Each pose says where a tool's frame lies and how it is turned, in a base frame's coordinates. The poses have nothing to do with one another.
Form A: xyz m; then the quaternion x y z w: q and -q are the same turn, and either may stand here.
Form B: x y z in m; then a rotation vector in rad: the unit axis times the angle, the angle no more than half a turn. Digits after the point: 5 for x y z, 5 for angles.
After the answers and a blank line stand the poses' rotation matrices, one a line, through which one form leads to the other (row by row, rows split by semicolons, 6 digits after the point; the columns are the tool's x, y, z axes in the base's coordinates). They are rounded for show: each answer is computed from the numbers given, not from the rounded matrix.
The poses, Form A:
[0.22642, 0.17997, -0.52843, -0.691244, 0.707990, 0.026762, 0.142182]
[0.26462, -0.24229, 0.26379, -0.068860, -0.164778, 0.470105, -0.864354]
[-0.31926, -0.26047, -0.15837, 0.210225, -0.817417, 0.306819, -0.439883]
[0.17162, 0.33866, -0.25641, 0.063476, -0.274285, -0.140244, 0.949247]
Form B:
[0.22642, 0.17997, -0.52843, -1.99464, 2.04296, 0.07722]
[0.26462, -0.24229, 0.26379, 0.14431, 0.34532, -0.98517]
[-0.31926, -0.26047, -0.15837, -0.52217, 2.03036, -0.76210]
[0.17162, 0.33866, -0.25641, 0.12914, -0.55804, -0.28533]

-0.003932 -0.986398 0.164329; -0.971177 0.042931 0.234459; -0.238325 -0.158670 -0.958136
0.503699 0.835367 0.220110; -0.789981 0.548519 -0.273965; -0.349596 -0.035887 0.936213
-0.524617 -0.073754 0.848138; -0.613612 0.723335 -0.316649; -0.590134 -0.686547 -0.424730
0.810199 0.231431 -0.538533; -0.301074 0.952605 -0.043575; 0.502924 0.197443 0.841477

